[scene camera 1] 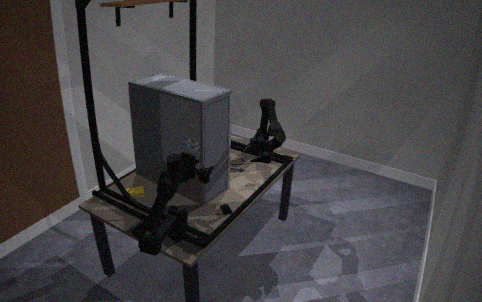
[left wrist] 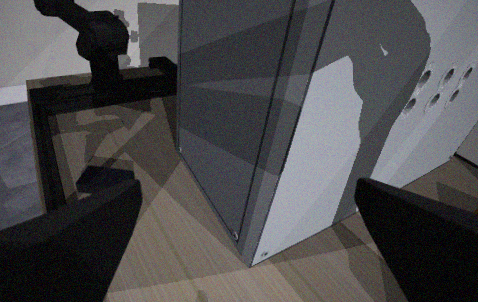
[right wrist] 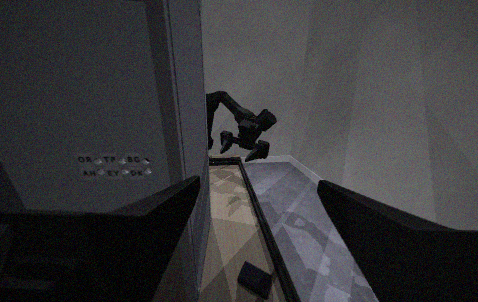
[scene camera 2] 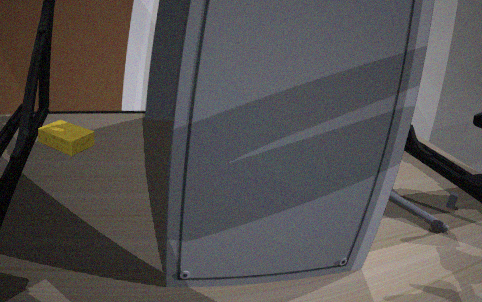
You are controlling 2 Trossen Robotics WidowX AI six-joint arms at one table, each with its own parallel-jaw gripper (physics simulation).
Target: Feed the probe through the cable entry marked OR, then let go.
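Places are measured from the left arm's base along level axes (x left, y ahead, z down), in metres.
Pixels of known places: left gripper, fingertip midpoint: (scene camera 1: 246,156) (left wrist: 250,189) (right wrist: 232,156); right gripper, fingertip midpoint: (scene camera 1: 206,163) (right wrist: 258,183); right arm's base at its link origin: (scene camera 1: 177,233) (left wrist: 106,81).
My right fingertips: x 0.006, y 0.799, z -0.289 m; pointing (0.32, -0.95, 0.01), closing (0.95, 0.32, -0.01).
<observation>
Ahead of a thing's pixels: the offset from my right fingertips to its top centre. "spot": to the spot under its first point.
The probe, a thin grey rod with a dark end {dx -0.115, dy -0.500, dz +0.284 m} (scene camera 2: 415,210) (scene camera 1: 237,168), lies on the table beside the tall grey cabinet {dx -0.295, dy -0.254, dz -0.257 m} (scene camera 1: 216,145) (scene camera 2: 295,200) (left wrist: 305,190) (right wrist: 187,110). In the right wrist view the OR entry hole {spot: dx -0.301, dy -0.366, dz +0.103 m} (right wrist: 98,161) is top left of two rows of entries in the cabinet's panel. Holes also show in the left wrist view, without readable labels. My left gripper (left wrist: 250,189) (right wrist: 232,156) is open and empty, facing a cabinet corner. My right gripper (right wrist: 258,183) is open and empty, beside the cabinet's front edge.
A yellow block {dx -0.447, dy -0.009, dz +0.281 m} (scene camera 1: 135,191) (scene camera 2: 66,137) lies on the table at the left. A dark block {dx +0.057, dy -0.100, dz +0.292 m} (scene camera 1: 226,208) (left wrist: 106,179) (right wrist: 255,279) lies near the table's edge. A small grey piece {dx -0.062, dy -0.619, dz +0.281 m} (scene camera 2: 452,201) stands near the probe. Black rails run along the table's edges.
</observation>
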